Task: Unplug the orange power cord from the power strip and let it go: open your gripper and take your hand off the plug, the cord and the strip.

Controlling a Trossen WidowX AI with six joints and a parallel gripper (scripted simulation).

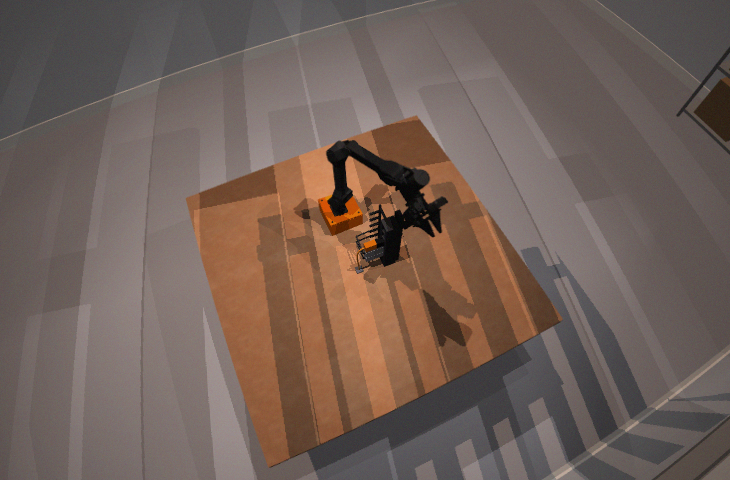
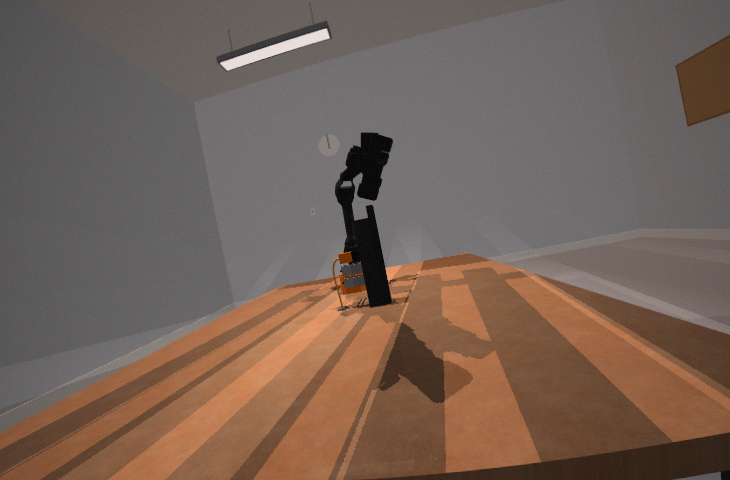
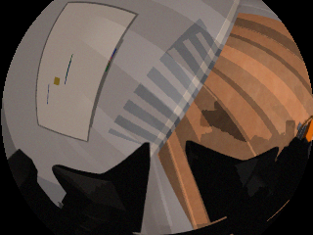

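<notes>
Now: the orange plug 17 cm behind my gripper tip, 15 cm to the right of it and 21 cm below it.
</notes>
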